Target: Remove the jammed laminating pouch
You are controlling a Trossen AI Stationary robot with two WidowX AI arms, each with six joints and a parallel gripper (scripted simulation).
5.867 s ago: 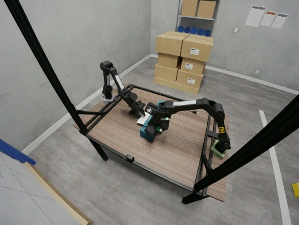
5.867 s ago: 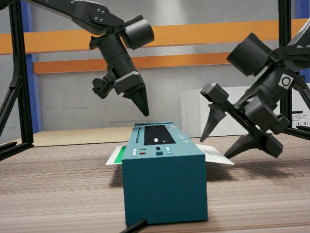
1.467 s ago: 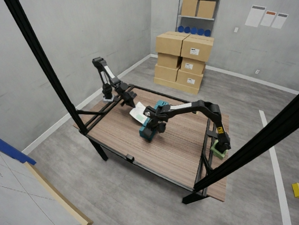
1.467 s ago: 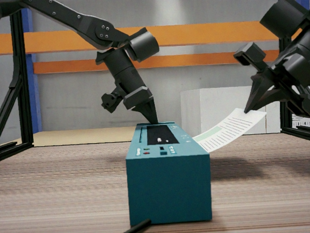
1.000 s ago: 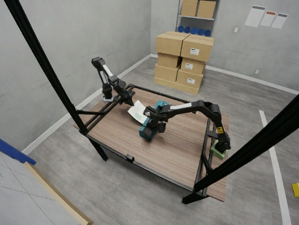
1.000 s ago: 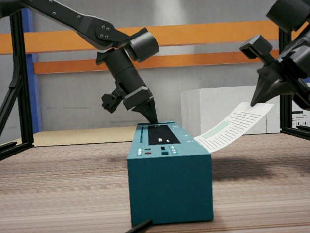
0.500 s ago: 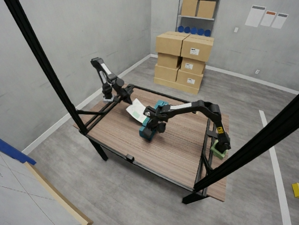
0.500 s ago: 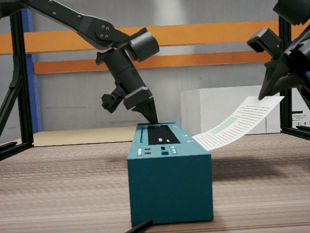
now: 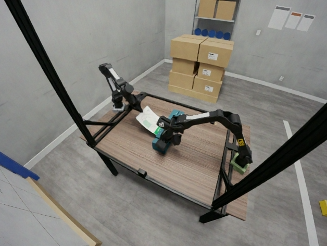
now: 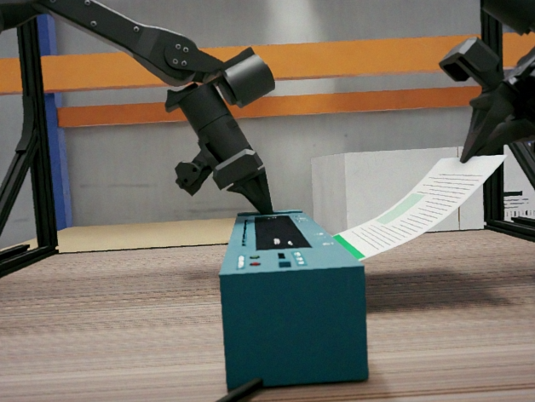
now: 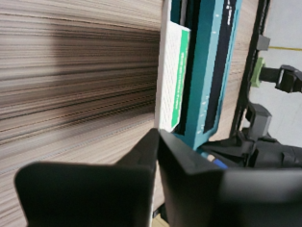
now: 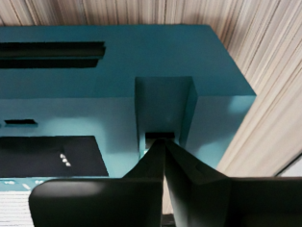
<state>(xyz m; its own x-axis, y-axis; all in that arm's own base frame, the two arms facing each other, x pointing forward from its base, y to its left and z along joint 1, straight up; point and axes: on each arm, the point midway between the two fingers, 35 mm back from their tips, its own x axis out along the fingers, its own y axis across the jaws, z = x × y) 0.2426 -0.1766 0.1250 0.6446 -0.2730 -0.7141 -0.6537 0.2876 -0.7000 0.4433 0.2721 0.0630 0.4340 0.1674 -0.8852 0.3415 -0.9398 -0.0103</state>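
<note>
My right gripper is now 40 mm above the dark key and 20 mm to the right of it. Also, from my right hand: green-edged end: 120 mm ahead, 90 mm to the left, 50 mm below; plug: 430 mm ahead, 240 mm to the right, 90 mm below.
</note>
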